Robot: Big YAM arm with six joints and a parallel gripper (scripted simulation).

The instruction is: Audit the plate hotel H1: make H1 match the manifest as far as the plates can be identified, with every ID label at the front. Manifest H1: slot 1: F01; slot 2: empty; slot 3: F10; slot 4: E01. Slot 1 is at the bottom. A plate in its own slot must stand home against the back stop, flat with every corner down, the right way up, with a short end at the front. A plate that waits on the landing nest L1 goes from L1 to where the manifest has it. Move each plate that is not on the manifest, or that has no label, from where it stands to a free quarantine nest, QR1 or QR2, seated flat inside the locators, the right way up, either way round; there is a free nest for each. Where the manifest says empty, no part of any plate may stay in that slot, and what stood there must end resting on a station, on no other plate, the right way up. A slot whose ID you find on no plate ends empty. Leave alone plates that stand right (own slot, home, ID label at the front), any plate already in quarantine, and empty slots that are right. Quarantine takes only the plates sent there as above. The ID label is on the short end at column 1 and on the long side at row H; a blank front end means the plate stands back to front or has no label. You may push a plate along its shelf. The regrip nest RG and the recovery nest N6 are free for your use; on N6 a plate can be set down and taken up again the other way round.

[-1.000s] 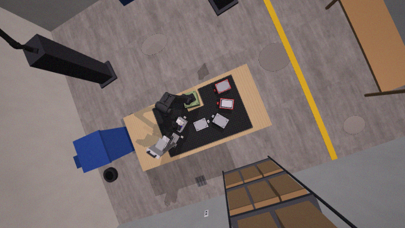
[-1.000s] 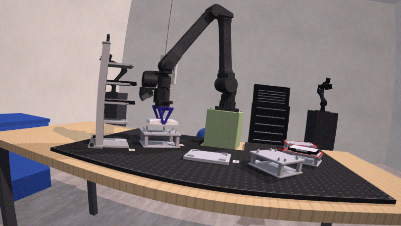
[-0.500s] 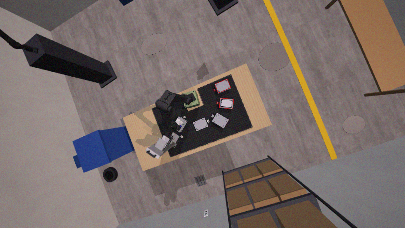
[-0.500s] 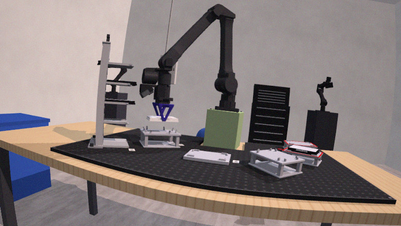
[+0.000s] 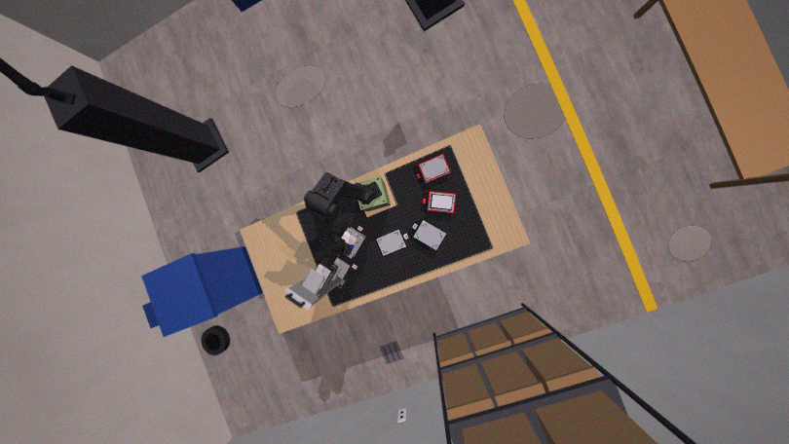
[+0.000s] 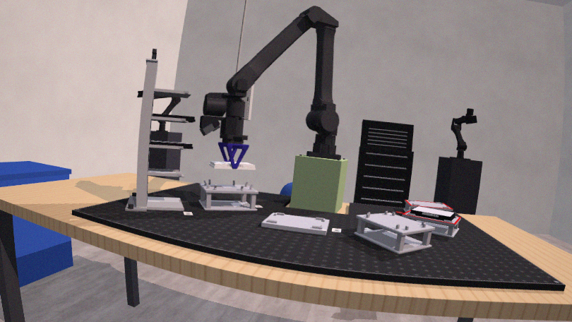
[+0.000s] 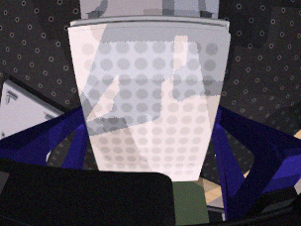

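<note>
The regrip nest RG is 8 cm below my hand and 1 cm to the right of it. The rest, counted from my hand: white well plate (right at my hand); RG label (13 cm below, 9 cm to the left, 5 cm behind); H1 tag (16 cm ahead, 13 cm below, 7 cm to the right).
</note>
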